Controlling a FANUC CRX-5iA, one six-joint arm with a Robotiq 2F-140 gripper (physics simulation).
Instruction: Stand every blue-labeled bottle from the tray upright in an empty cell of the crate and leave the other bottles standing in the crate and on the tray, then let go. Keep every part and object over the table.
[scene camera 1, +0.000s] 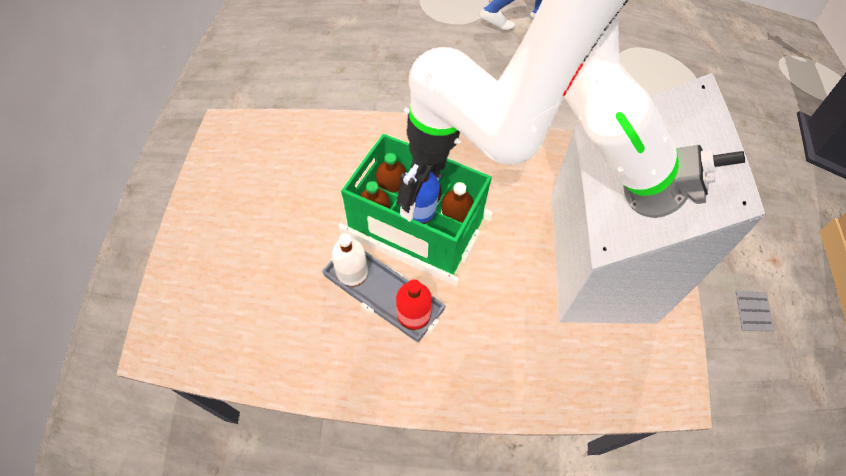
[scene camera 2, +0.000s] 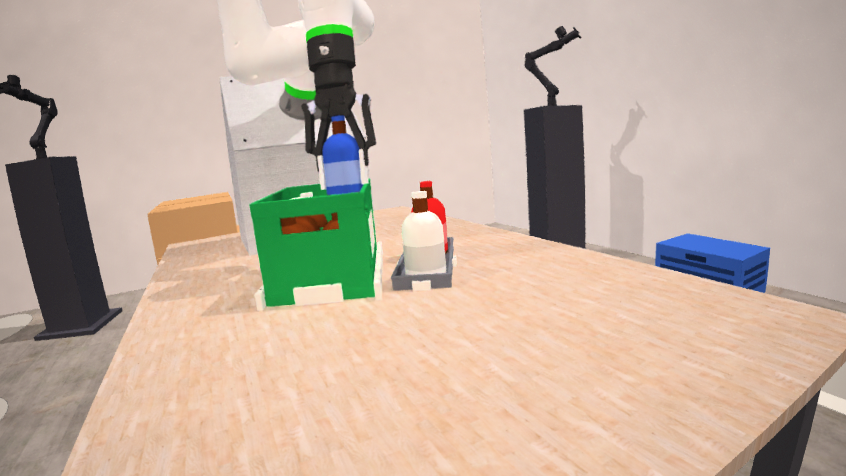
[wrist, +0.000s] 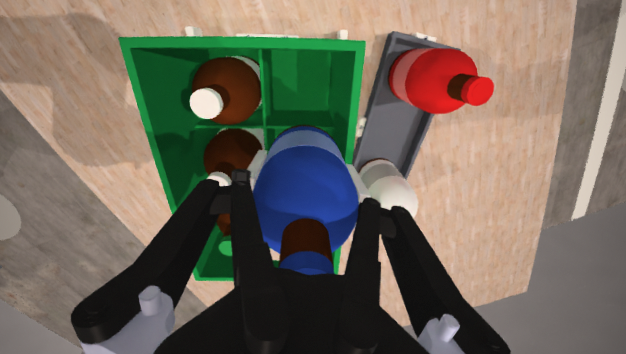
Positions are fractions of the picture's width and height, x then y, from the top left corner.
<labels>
My gripper shows in scene camera 1 (0.49, 0.43), in scene camera 2 (0.41, 0.39) and in the wrist view (0.49, 0.48). A white bottle shows in scene camera 1 (0.41, 0.54), in scene camera 2 (0.50, 0.49) and in the wrist view (0.61, 0.52). A blue-labeled bottle shows in scene camera 1 (0.50, 0.43), in scene camera 2 (0.40, 0.32) and in the wrist view (0.49, 0.58).
</labels>
